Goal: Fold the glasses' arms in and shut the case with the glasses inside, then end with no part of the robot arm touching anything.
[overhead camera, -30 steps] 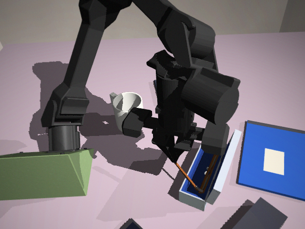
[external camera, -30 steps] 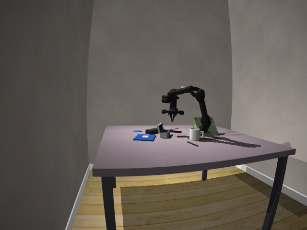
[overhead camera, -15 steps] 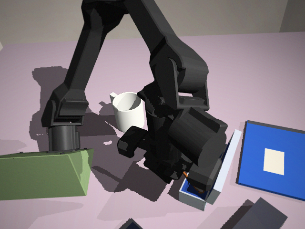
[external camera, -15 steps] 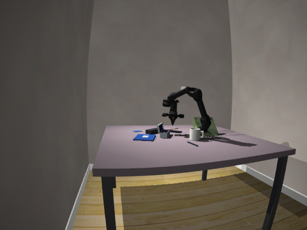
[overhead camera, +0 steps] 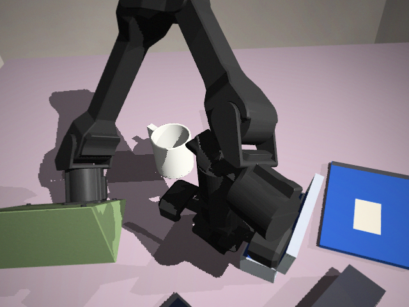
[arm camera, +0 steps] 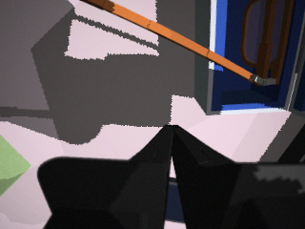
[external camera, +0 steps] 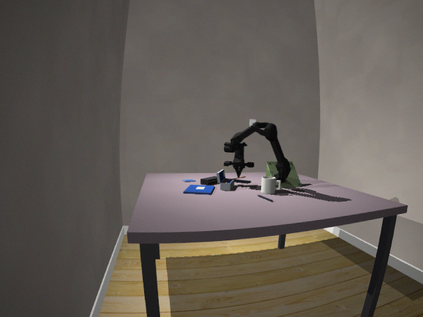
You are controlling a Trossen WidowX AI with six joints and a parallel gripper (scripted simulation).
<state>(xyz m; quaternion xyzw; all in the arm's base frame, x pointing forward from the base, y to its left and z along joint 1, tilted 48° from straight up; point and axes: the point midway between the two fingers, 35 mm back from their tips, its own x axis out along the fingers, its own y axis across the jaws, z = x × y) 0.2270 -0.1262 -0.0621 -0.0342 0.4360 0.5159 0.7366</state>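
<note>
The glasses case is 110 mm ahead of my hand, 30 mm to the left of it and 40 mm below it. Also, from my hand: dark grey box: 140 mm ahead, 110 mm to the right, 60 mm below; white mug: 70 mm behind, 250 mm to the left, 50 mm below; glasses case lid: 130 mm ahead, 20 mm to the left, 10 mm below.
</note>
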